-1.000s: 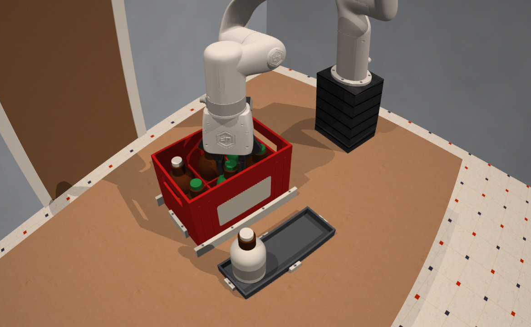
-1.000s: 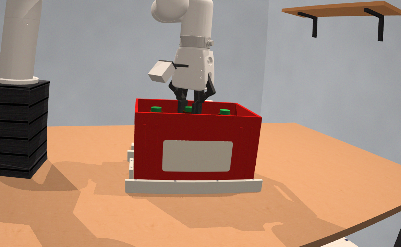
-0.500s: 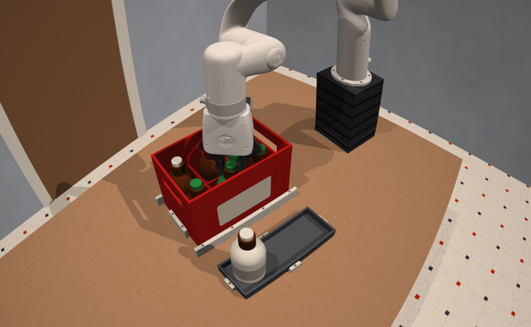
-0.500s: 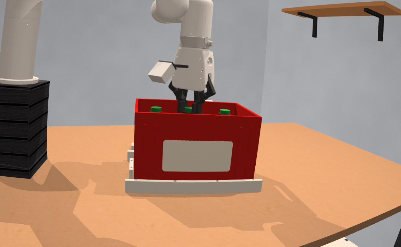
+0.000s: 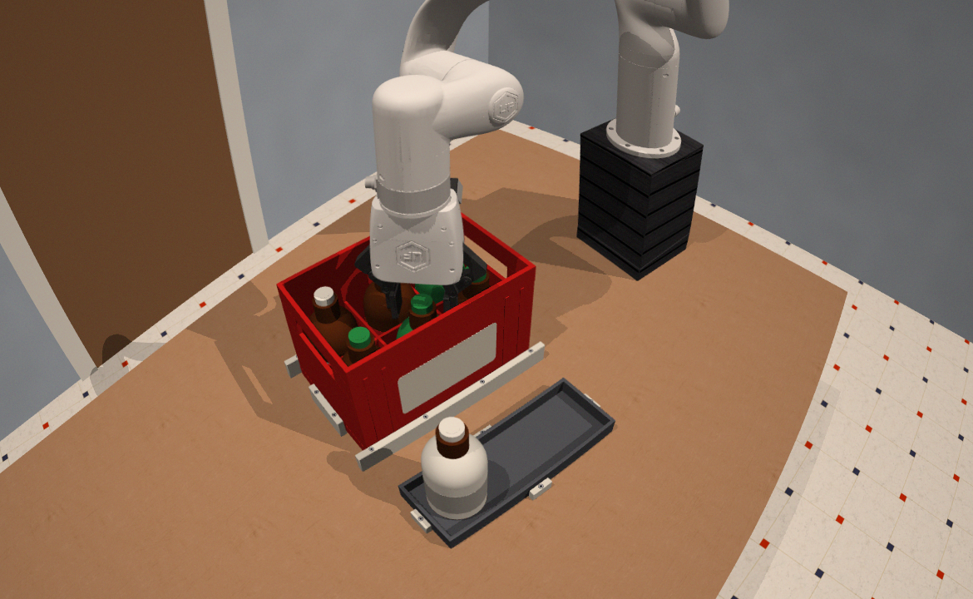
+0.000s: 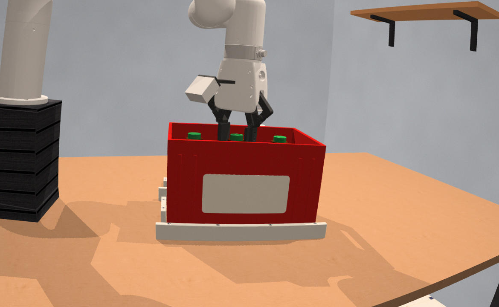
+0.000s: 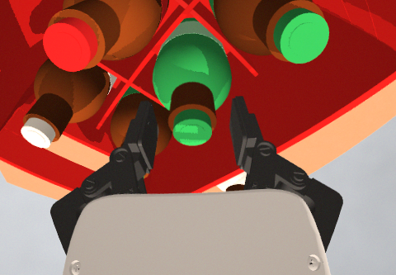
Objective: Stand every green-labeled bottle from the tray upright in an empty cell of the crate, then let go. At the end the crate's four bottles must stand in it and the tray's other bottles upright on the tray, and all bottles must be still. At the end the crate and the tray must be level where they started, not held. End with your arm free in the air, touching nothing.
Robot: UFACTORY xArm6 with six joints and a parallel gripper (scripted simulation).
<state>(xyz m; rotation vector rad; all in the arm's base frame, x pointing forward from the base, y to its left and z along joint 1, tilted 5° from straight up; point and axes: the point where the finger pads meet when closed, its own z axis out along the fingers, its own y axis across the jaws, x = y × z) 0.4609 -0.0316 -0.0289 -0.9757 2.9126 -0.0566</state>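
Now: hand 7 cm above the green bottle. Also, from my hand: dark tray: 17 cm to the left, 15 cm below, 2 cm ahead; crate: 8 cm below, 4 cm to the right, 1 cm behind; white-labeled bottle: 15 cm to the left, 11 cm ahead, 8 cm below.
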